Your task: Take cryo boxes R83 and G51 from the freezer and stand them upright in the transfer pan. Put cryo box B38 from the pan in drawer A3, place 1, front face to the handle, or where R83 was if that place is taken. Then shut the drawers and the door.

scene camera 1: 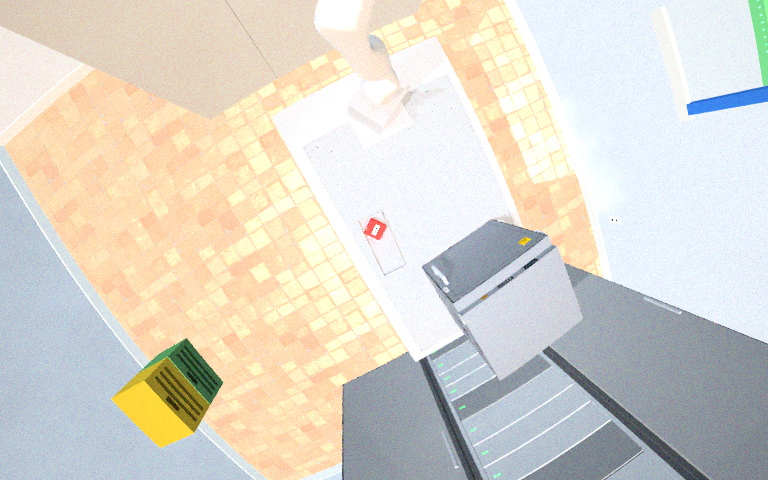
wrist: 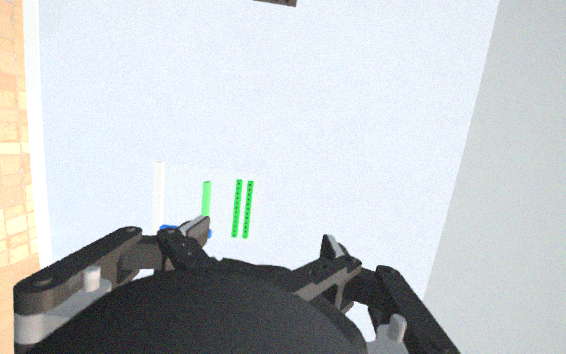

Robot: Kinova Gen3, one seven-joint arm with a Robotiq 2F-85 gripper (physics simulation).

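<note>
A red box [scene camera 1: 374, 228] with a white label sits in the upper end of the shallow transfer pan [scene camera 1: 388, 254] on the white table; its code is too small to read. The grey freezer [scene camera 1: 481, 260] stands at the table's lower right. Its pale front door [scene camera 1: 521, 322] looks shut, and no drawers show. G51 and B38 do not show in either view. My gripper [wrist: 264, 237] is open and empty in the wrist view, facing a pale wall, away from pan and freezer. The gripper does not show in the scene view.
My arm [scene camera 1: 362, 50] rises from the table's [scene camera 1: 419, 152] far end. Dark grey cabinets [scene camera 1: 385, 430] and a rack with green lights [scene camera 1: 521, 418] stand beyond the freezer. Yellow [scene camera 1: 152, 401] and green [scene camera 1: 189, 367] crates are at lower left. A wall unit [scene camera 1: 727, 100] [wrist: 158, 195] has blue and green strips.
</note>
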